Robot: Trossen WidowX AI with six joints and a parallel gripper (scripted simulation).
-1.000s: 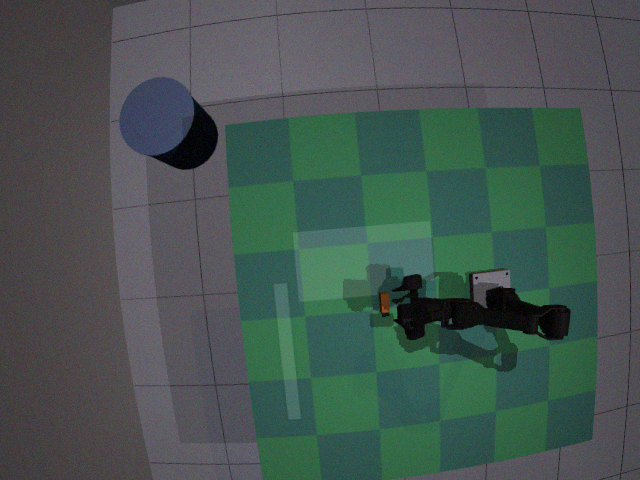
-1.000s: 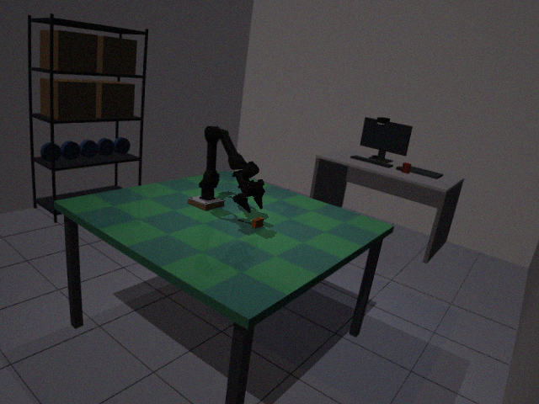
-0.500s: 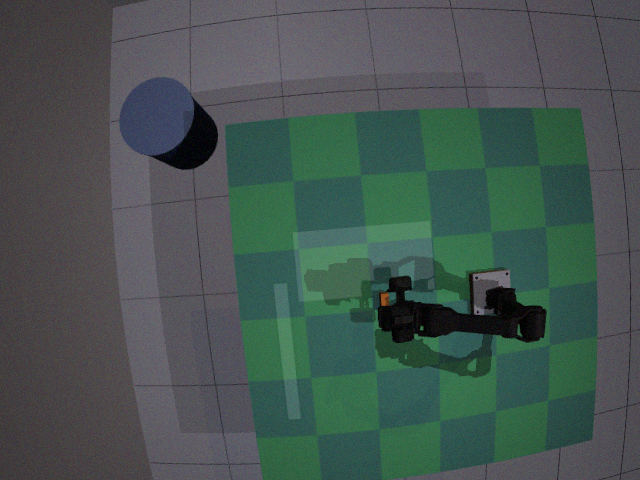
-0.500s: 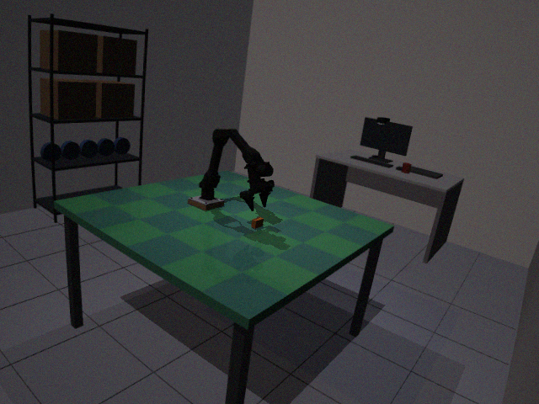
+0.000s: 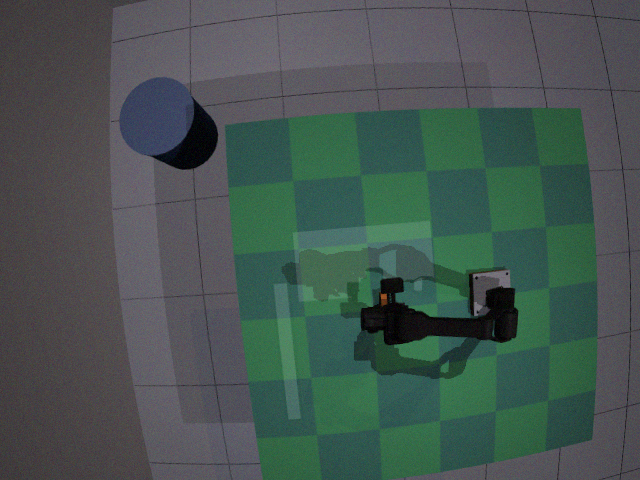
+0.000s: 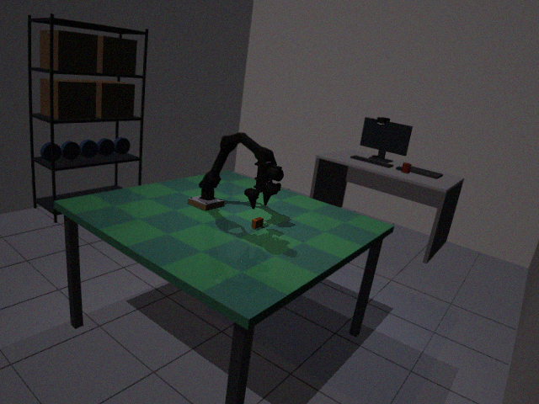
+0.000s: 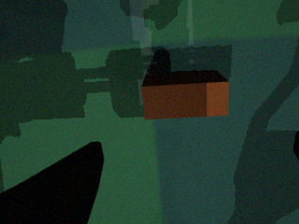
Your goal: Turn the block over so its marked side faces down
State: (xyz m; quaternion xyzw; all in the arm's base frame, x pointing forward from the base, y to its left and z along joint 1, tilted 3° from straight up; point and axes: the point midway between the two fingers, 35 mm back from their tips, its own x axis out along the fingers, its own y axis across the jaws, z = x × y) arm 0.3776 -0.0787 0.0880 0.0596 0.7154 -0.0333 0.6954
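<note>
Now: gripper tip 80 mm above the block and 10 mm past it.
</note>
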